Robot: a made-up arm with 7 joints.
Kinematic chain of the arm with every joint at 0, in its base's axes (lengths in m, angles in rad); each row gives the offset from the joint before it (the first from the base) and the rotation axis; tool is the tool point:
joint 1: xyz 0 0.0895 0 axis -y
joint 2: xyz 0 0.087 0 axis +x
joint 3: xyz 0 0 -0.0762 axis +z
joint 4: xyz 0 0 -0.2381 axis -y
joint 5: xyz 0 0 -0.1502 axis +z
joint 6: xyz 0 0 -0.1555 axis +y
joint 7: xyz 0 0 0 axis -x
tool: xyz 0 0 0
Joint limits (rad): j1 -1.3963..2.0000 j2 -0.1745..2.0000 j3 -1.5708..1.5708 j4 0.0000..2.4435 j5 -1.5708..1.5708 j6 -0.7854..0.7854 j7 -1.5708..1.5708
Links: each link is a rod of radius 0.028 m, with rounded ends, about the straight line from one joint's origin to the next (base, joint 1, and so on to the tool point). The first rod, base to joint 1, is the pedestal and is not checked.
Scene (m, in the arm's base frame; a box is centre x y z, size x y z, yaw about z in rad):
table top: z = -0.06
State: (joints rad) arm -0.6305 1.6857 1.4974 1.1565 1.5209 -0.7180 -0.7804
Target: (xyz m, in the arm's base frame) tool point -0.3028 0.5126 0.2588
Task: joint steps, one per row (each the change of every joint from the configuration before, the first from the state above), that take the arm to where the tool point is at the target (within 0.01 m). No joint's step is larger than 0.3 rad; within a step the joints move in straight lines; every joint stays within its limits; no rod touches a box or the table.
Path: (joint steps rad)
1: 0.2490 0.0319 0.0122 -0.0019 0.0000 0.0000 0.0000
2: 0.2490 0.0319 0.0123 -0.0020 0.0000 0.0000 0.0000
3: 0.2490 0.0320 0.0122 -0.0019 0.0000 0.0000 0.0000
4: 0.2491 0.0319 0.0122 -0.0019 0.0000 0.0000 0.0000
5: 0.2490 0.0319 0.0123 -0.0020 0.0000 0.0000 0.0000
6: 0.2490 0.0319 0.0122 -0.0019 0.0000 0.0000 0.0000

